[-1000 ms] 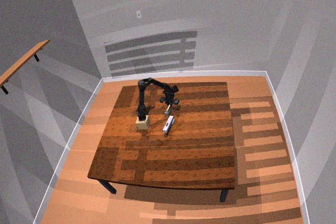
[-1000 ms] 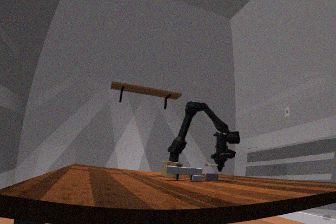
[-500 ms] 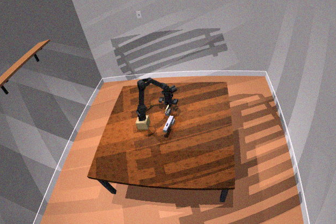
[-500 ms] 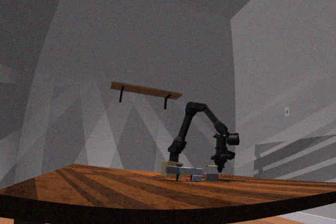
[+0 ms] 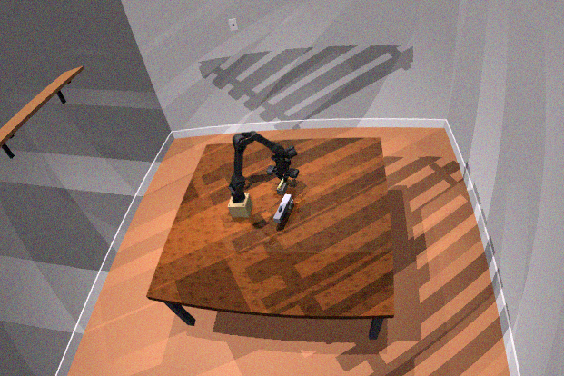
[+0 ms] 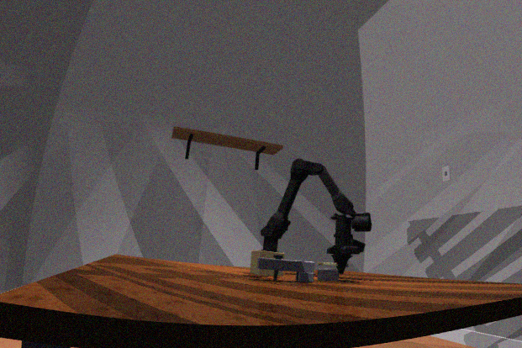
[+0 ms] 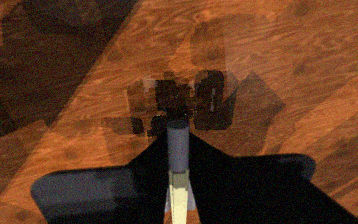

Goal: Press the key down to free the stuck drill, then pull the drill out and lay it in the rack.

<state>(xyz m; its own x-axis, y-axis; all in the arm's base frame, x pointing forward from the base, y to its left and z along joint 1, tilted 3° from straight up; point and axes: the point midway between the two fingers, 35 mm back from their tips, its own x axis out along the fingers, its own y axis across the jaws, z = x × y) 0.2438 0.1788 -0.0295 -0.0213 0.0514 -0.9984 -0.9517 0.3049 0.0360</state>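
Right now my gripper tip is 10 mm past the drill, 40 mm to the left of it and 30 mm below it. From my gripper tip the other things lie so: grey block 20 mm behind, 50 mm to the right, 10 mm below.
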